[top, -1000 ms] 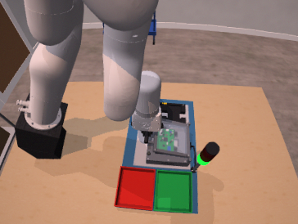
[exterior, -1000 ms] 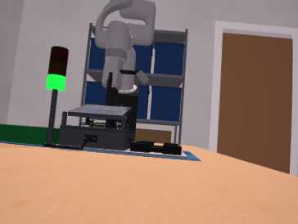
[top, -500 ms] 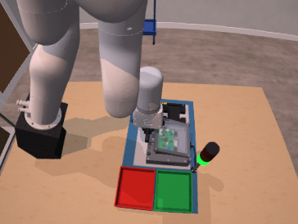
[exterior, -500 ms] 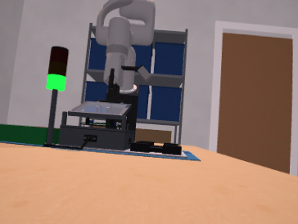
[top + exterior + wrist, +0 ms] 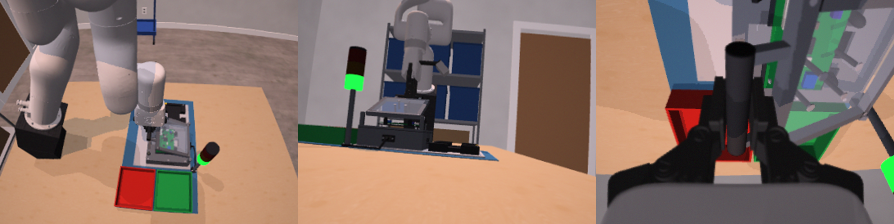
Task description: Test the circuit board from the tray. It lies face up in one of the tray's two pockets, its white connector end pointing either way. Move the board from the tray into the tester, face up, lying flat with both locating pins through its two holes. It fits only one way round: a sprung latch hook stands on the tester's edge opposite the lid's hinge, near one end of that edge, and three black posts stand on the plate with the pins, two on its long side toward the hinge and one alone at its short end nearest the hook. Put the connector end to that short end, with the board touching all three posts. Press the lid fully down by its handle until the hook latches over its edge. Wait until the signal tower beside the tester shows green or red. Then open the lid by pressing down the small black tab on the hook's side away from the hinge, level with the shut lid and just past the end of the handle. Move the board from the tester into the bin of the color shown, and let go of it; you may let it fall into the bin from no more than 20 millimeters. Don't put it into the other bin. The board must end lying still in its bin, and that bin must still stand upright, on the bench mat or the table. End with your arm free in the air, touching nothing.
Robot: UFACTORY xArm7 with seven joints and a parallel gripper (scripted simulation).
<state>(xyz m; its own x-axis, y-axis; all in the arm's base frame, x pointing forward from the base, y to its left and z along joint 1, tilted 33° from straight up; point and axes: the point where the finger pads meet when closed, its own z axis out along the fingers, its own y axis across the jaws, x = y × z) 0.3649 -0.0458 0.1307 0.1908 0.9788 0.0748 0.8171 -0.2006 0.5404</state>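
Now: hand 60 mm short of the green circuit board, 20 mm to the left of it and 100 mm above it. The rest, counted from my hand: tester's clear lid 80 mm ahead, 20 mm to the right, 50 mm below; then tester's plate 70 mm ahead, 20 mm to the right, 100 mm below; then latch hook 20 mm ahead, 50 mm to the left, 90 mm below.
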